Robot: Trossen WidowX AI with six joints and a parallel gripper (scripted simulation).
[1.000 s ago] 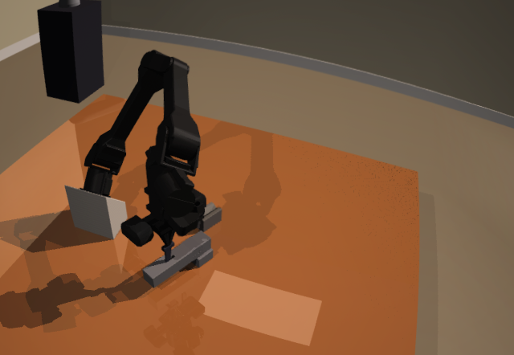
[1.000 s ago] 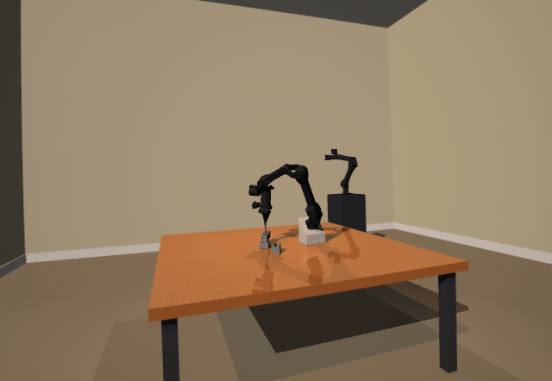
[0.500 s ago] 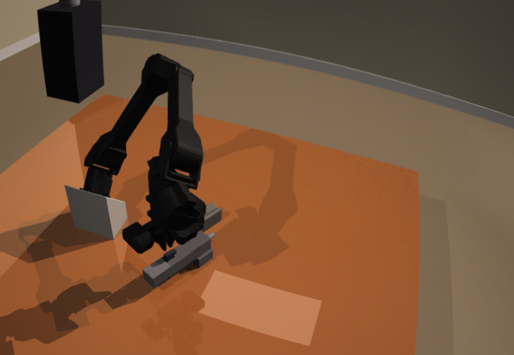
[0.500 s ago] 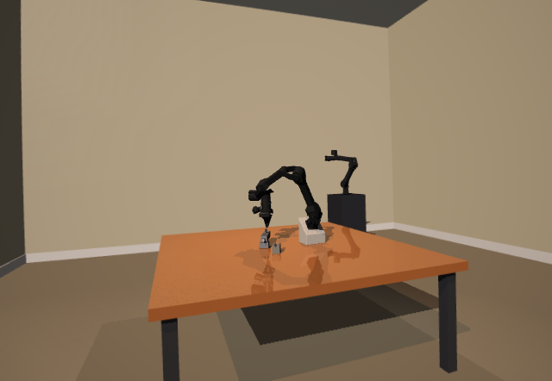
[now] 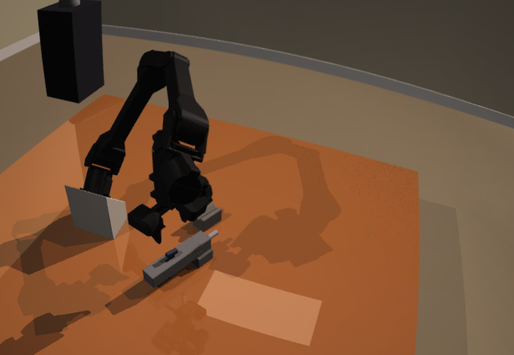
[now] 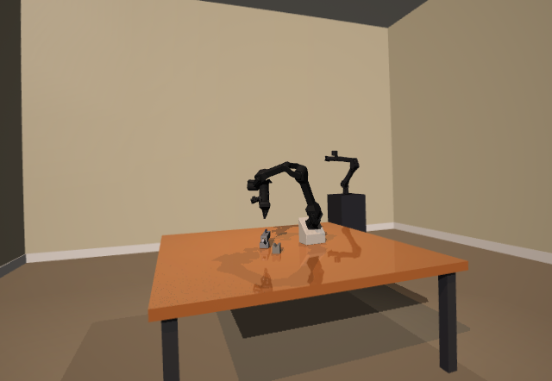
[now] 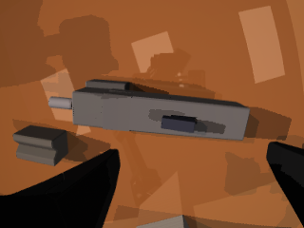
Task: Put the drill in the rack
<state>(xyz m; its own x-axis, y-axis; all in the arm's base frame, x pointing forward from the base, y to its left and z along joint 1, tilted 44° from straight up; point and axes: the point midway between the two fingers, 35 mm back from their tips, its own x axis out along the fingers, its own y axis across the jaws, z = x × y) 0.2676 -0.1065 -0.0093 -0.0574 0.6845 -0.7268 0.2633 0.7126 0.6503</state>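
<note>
Now: gripper tip 10 cm above the drill, 8 cm to the right of it and 3 cm short of it. Round my gripper tip: grey housing (11 cm below, 3 cm to the left); rack (21 cm to the left, 13 cm below); dark key (10 cm below, 1 cm behind).
</note>
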